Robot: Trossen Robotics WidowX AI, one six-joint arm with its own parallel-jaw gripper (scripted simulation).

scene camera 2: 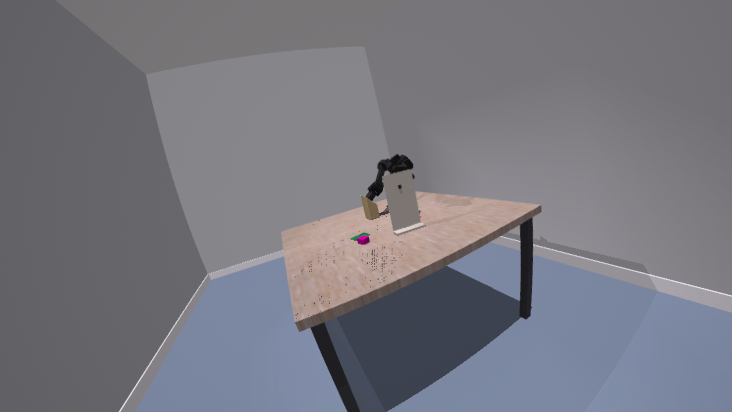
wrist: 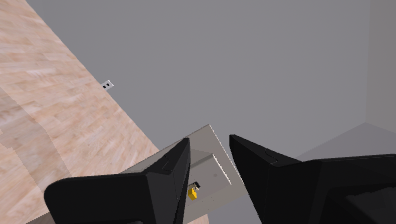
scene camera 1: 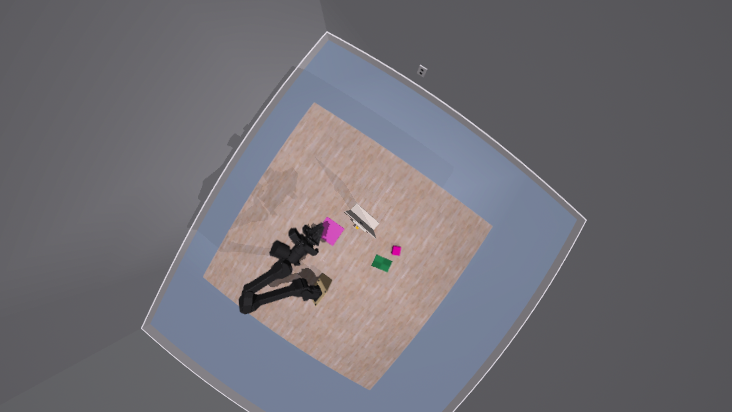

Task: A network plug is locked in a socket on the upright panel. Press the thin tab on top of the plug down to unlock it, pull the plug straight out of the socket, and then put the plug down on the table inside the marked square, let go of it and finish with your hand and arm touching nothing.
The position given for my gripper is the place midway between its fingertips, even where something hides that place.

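Observation:
What I can see here is my gripper (scene camera 1: 323, 224), and the wrist view shows me that same gripper (wrist: 209, 141).

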